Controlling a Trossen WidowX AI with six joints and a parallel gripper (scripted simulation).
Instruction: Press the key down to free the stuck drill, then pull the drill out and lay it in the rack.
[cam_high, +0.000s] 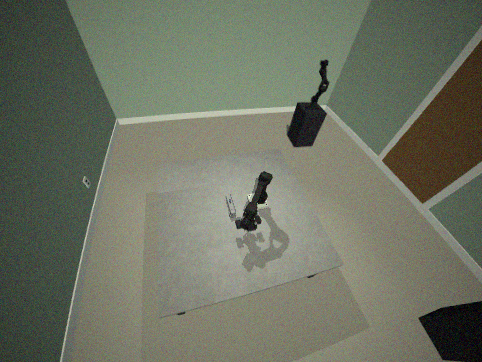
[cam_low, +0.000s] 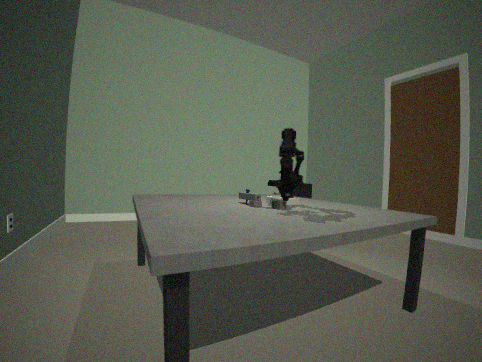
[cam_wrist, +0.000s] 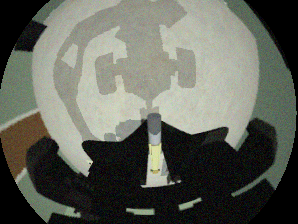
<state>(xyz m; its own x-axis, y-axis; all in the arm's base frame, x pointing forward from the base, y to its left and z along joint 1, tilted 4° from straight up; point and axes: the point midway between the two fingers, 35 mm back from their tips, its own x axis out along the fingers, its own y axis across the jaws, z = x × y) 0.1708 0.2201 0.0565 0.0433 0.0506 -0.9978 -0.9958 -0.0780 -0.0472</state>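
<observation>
Now: the drill 40 mm to the right of my gripper tip and 30 mm above it. Round my gripper tip: grey block (50 mm to the right, 30 mm below); then grey fixture block (90 mm ahead, 210 mm to the right, 10 mm below).
</observation>
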